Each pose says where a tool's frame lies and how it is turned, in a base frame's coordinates. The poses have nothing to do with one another.
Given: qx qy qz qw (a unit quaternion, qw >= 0); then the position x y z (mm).
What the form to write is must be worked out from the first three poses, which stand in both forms.
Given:
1: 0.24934 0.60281 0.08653 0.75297 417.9 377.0 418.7
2: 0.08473 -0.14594 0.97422 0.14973 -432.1 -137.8 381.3
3: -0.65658 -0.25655 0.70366 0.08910 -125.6 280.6 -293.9
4: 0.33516 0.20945 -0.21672 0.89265 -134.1 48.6 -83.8
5: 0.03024 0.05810 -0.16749 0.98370 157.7 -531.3 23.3
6: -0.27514 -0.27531 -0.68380 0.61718 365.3 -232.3 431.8
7: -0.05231 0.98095 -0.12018 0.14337 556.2 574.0 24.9
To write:
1:
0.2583 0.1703 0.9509 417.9
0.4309 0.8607 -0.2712 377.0
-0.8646 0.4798 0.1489 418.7
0 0 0 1

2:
-0.9408 -0.3165 0.1214 -432.1
0.2670 -0.9126 -0.3097 -137.8
0.2088 -0.2590 0.9430 381.3
0 0 0 1

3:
-0.1219 0.2115 -0.9697 -125.6
0.4623 -0.8525 -0.2440 280.6
-0.8783 -0.4781 0.0062 -293.9
0 0 0 1

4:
0.8183 0.5273 0.2287 -134.1
-0.2465 0.6814 -0.6891 48.6
-0.5192 0.5076 0.6876 -83.8
0 0 0 1

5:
0.9371 0.3330 0.1042 157.7
-0.3260 0.9421 -0.0790 -531.3
-0.1244 0.0400 0.9914 23.3
0 0 0 1

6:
-0.0868 0.9956 0.0365 365.3
-0.6926 -0.0866 0.7161 -232.3
0.7161 0.0369 0.6970 431.8
0 0 0 1

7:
-0.9534 -0.0682 0.2939 556.2
-0.1371 0.9656 -0.2208 574.0
-0.2687 -0.2508 -0.9300 24.9
0 0 0 1

